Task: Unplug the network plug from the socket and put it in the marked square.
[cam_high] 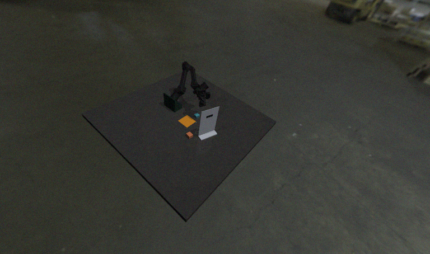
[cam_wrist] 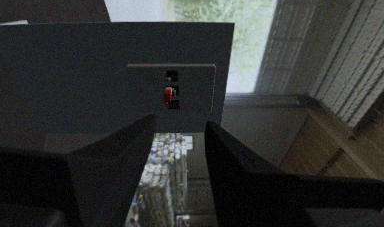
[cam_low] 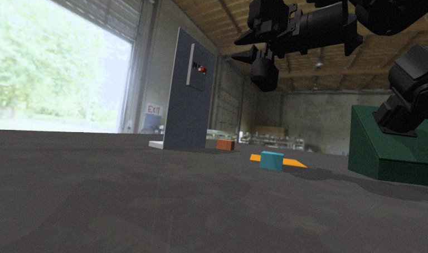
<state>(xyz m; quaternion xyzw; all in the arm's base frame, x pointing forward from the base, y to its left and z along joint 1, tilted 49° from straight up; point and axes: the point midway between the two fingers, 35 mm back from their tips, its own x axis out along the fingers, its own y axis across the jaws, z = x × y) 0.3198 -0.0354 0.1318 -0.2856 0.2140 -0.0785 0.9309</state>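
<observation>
The network plug is 100 mm ahead of my gripper tip, 70 mm to the right of it and 20 mm below it. The rest, counted from my gripper tip: upright panel 120 mm ahead, 80 mm to the right, 100 mm below; then teal block 100 mm behind, 20 mm to the left, 220 mm below; then orange-brown block 30 mm ahead, 210 mm to the right, 220 mm below.
</observation>
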